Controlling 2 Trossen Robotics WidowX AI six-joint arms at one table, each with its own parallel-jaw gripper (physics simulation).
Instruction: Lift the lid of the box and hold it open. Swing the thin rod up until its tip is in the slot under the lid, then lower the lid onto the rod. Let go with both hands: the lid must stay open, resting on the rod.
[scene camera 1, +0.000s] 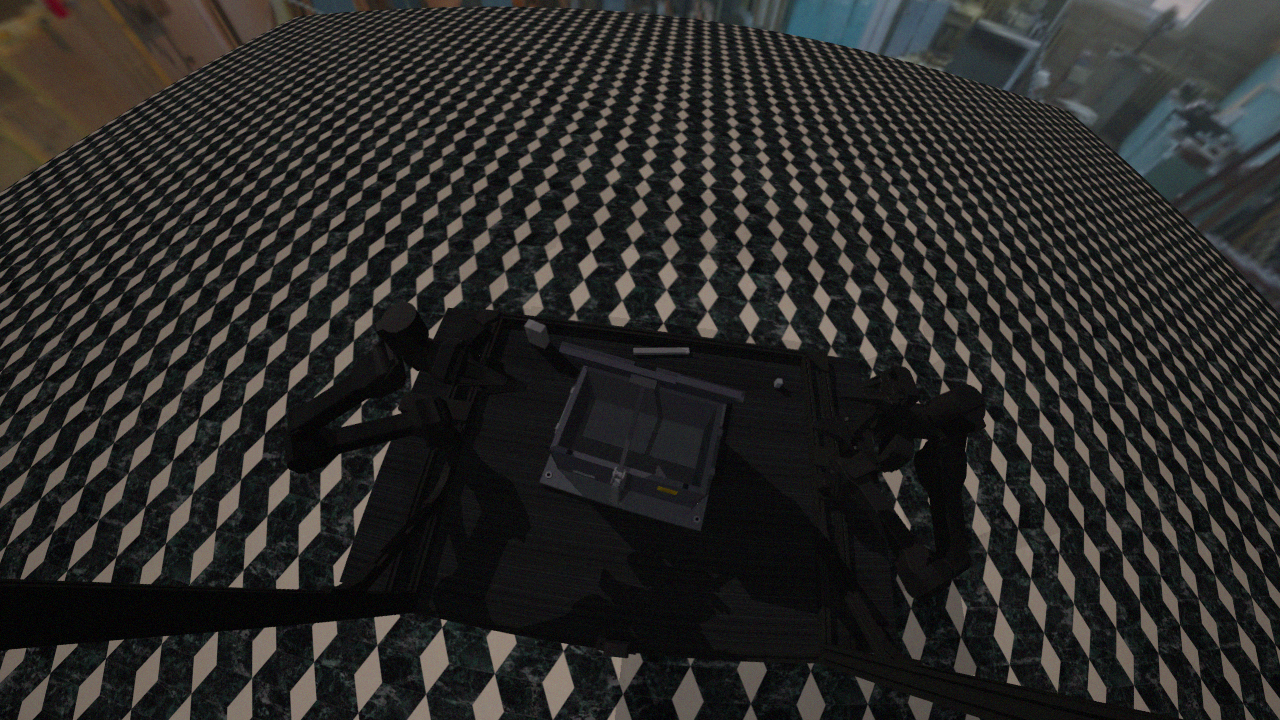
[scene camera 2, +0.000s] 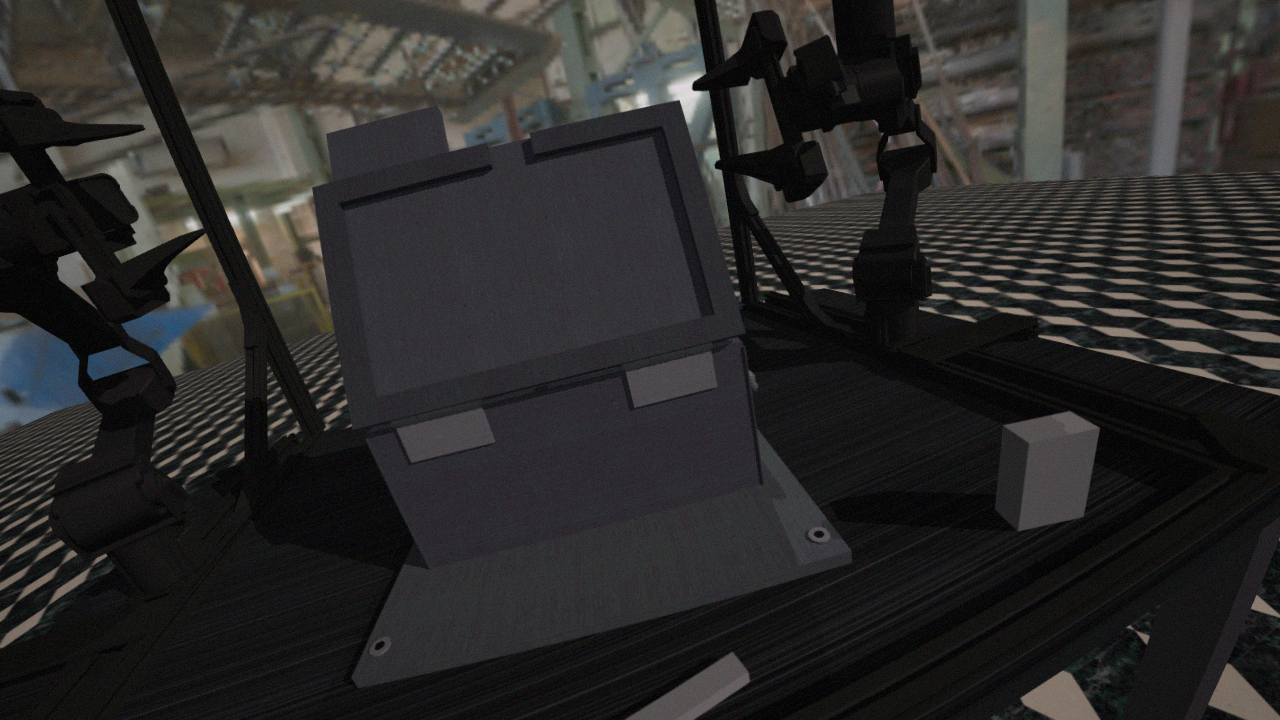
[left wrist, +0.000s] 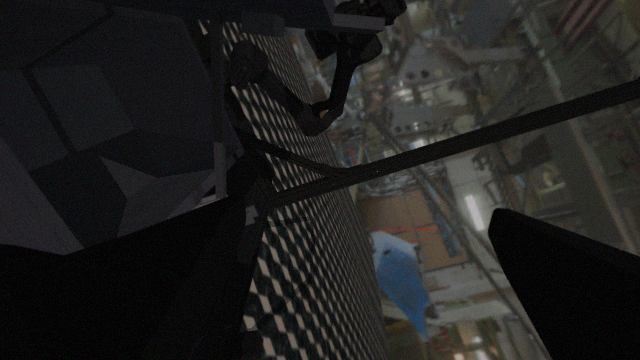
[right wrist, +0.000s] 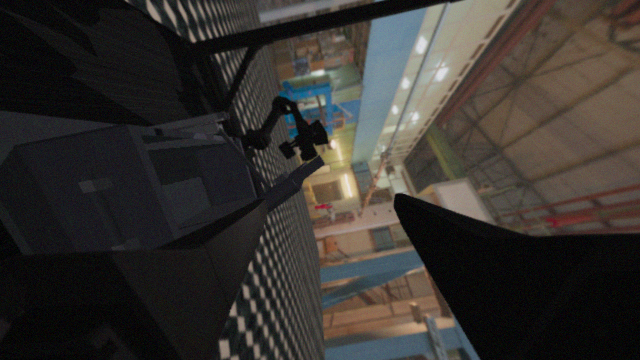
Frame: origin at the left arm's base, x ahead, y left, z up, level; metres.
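Seen in the pictures: left gripper, fingertip midpoint: (scene camera 1: 517, 385) (scene camera 2: 703, 125) (left wrist: 366, 214) (right wrist: 299, 138); right gripper, fingertip midpoint: (scene camera 1: 825, 410) (scene camera 2: 173, 180) (right wrist: 330, 202); left arm's base, origin of the base link: (scene camera 1: 446, 437) (scene camera 2: 893, 337); right arm's base, origin of the base link: (scene camera 1: 829, 486) (scene camera 2: 174, 575).
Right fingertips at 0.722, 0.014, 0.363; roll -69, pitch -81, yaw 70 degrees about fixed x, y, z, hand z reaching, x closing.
Pixels of each thing's top centre, then the offset from my right fingertips to it, as dx, dy, dz. Level surfaces: height alone.
- board, its level: dz -0.382
- pale bar, middle of its top: (scene camera 1: 661, 350) -0.239, +0.313, -0.372
- small white block, middle of its top: (scene camera 2: 1050, 426) (scene camera 1: 534, 325) -0.569, +0.295, -0.306
The grey box (scene camera 1: 633, 446) (scene camera 2: 566, 472) (right wrist: 193, 186) stands on its base plate (scene camera 1: 566, 485) (scene camera 2: 602, 593) in the middle of the dark board. Its lid (scene camera 1: 652, 373) (scene camera 2: 523, 250) (right wrist: 293, 183) stands raised at the back, and no gripper touches it. A thin rod (scene camera 1: 627, 443) runs from the box's front edge toward the lid; I cannot tell where its tip ends. My left gripper (scene camera 2: 745, 117) (right wrist: 299, 138) is open and empty, held high and well away from the box. My right gripper is open and empty; only one dark finger (right wrist: 454, 271) shows in the right wrist view.
The left arm (scene camera 1: 359, 386) is folded at the left of the board (scene camera 1: 495, 557) and the right arm (scene camera 1: 945, 422) at the right. A pale bar (scene camera 1: 660, 350) (scene camera 2: 697, 689) lies behind the box. A small white block (scene camera 1: 535, 332) sits at the back left. A black frame post (scene camera 2: 723, 179) rises behind the lid.
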